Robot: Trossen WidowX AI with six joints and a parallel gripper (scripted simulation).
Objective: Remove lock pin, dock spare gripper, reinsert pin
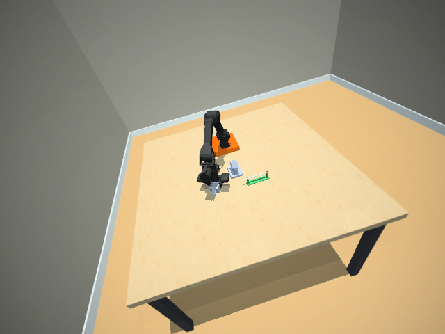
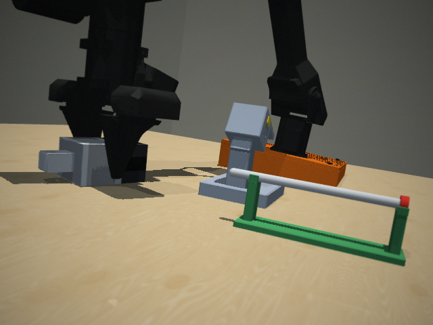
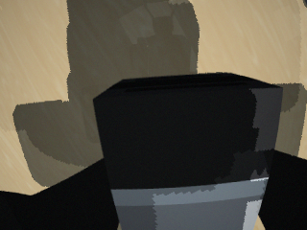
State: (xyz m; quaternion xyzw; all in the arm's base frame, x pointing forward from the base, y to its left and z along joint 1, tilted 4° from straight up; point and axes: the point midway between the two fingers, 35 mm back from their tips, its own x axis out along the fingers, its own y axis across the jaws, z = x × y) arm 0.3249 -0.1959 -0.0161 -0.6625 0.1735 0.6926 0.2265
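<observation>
Now: gripper tip 1 cm short of the spare gripper, 1 cm to the left of it and 2 cm below it. From my gripper tip the other things lie so: green rack (8 cm ahead, 24 cm to the left, 1 cm above); then grey mount (6 cm behind, 16 cm to the left, 4 cm above).
</observation>
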